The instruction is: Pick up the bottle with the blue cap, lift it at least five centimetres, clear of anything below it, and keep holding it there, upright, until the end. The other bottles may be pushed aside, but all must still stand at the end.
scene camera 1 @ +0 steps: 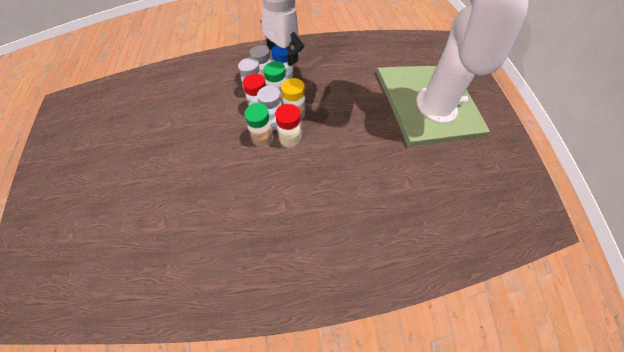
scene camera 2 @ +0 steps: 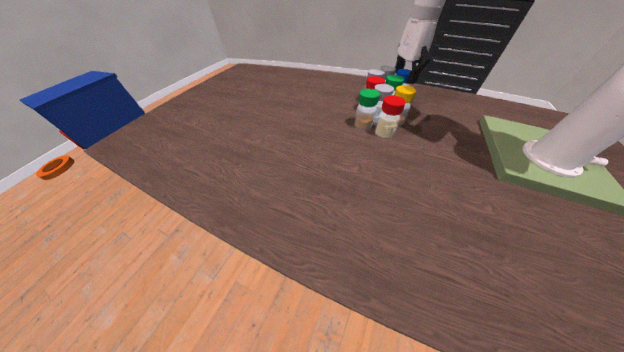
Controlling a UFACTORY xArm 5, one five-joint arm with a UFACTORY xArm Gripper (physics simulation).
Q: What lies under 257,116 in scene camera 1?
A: A green-capped bottle.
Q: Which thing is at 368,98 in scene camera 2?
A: A green-capped bottle.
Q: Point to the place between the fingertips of my gripper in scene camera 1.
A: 282,55
